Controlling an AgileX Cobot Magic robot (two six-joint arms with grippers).
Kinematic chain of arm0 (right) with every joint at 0, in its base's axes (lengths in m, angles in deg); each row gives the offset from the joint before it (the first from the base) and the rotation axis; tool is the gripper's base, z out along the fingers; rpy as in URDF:
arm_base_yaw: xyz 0 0 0.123 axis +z
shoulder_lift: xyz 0 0 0 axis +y
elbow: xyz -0.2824 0 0.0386 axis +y
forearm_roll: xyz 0.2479 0 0.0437 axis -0.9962 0 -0.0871
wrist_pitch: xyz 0 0 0 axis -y
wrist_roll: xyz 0.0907 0 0.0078 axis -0.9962 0 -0.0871
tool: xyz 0 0 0 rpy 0 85 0
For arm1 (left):
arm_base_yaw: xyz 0 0 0.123 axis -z
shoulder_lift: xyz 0 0 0 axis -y
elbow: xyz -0.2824 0 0.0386 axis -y
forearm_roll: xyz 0.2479 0 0.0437 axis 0.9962 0 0.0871
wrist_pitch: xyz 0 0 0 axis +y
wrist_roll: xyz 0.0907 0 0.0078 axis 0.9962 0 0.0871
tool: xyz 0 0 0 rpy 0 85 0
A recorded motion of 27 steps. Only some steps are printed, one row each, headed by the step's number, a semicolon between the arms.
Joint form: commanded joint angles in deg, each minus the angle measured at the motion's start. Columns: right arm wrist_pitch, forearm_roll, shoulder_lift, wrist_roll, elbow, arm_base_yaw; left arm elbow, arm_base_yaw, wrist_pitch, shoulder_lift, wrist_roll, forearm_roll.
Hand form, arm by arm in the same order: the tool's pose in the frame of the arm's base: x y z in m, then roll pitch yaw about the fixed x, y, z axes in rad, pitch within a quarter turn. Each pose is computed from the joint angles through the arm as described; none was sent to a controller.
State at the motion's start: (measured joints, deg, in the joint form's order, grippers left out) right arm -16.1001 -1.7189 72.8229 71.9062 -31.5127 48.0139; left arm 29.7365 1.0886 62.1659 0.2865 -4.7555 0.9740
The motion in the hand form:
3: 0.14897 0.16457 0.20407 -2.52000 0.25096 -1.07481; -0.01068 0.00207 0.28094 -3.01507 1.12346 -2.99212
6: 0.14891 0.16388 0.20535 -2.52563 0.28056 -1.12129; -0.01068 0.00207 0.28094 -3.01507 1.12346 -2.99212
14: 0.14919 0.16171 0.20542 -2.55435 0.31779 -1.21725; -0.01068 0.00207 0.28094 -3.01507 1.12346 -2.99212
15: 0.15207 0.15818 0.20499 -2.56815 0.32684 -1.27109; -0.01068 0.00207 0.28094 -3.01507 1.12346 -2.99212
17: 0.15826 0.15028 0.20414 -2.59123 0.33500 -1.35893; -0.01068 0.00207 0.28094 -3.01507 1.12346 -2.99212
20: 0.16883 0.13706 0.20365 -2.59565 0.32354 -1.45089; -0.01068 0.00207 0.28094 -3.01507 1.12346 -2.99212
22: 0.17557 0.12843 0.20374 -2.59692 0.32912 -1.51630; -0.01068 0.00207 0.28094 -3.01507 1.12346 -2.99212
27: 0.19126 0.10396 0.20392 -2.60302 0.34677 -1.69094; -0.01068 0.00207 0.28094 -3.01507 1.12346 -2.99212
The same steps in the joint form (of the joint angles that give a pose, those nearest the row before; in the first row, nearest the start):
3: -0.40 2.63 -0.92 -6.87 0.06 -0.06; -0.11 -0.29 -0.86 0.97 0.06 0.40
6: -0.46 3.55 -1.26 -10.82 0.06 -0.06; -0.11 -0.29 -0.86 0.97 0.06 0.40
14: -1.37 6.93 -1.49 -19.59 0.06 -0.06; -0.11 -0.29 -0.86 0.97 0.06 0.40
15: -1.89 8.36 -1.49 -22.92 0.06 -1.03; -0.11 -0.29 -0.86 0.97 0.06 0.40
17: -2.87 9.51 -1.49 -26.36 0.06 -3.44; -0.11 -0.29 -0.86 0.97 0.06 0.40
20: -3.61 12.32 -1.49 -29.68 0.06 -7.45; -0.11 -0.29 -0.86 0.97 0.06 0.40
22: -3.61 13.29 -1.49 -31.57 0.06 -10.20; -0.11 -0.29 -0.86 0.97 0.06 0.40
27: -3.61 15.24 -1.49 -36.04 0.06 -17.59; -0.11 -0.29 -0.86 0.97 0.06 0.40

